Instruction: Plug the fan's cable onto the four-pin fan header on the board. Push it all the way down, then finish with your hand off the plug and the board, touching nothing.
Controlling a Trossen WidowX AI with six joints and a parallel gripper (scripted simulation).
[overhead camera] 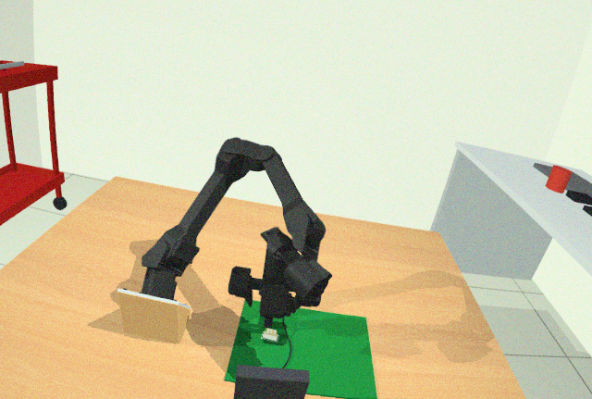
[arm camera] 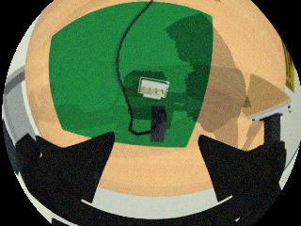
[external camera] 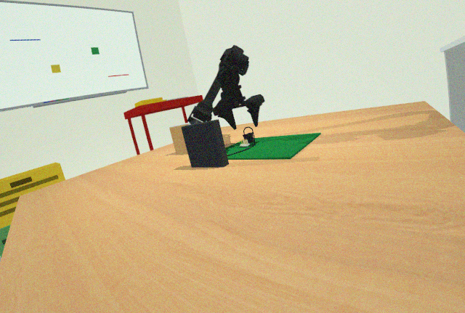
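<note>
Right now the dark plug is 10 mm to the left of my gripper tip and 40 mm below it. From my gripper tip the other things lie so: fan: 10 mm behind, 210 mm to the right; green board: 80 mm ahead, 60 mm to the right, 70 mm below; white four-pin header: 40 mm to the right, 60 mm below.
</note>
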